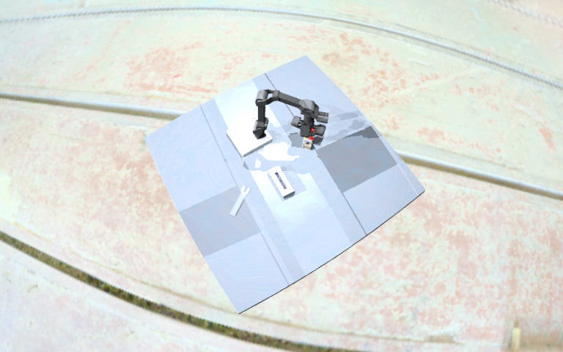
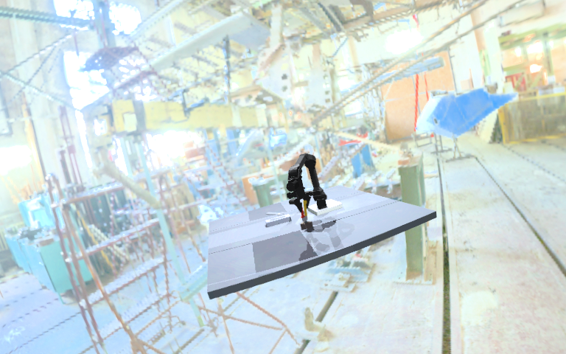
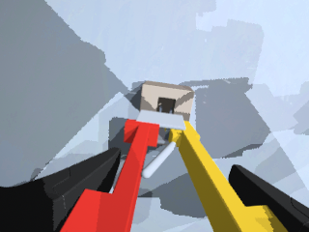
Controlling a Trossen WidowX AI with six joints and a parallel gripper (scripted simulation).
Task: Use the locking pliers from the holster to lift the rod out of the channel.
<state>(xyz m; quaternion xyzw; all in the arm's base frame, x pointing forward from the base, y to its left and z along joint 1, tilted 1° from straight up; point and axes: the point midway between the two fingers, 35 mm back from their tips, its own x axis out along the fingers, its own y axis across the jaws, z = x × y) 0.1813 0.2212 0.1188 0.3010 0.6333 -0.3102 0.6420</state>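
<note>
The channel block lies 250 mm to the right of my gripper tip, 150 mm ahead of it and 90 mm below it. Also, from my gripper tip: yellow handle (10 mm to the right, 10 mm behind); then brown holster (100 mm below, 10 mm ahead); then dark rod (250 mm to the right, 150 mm ahead, 100 mm below).
</note>
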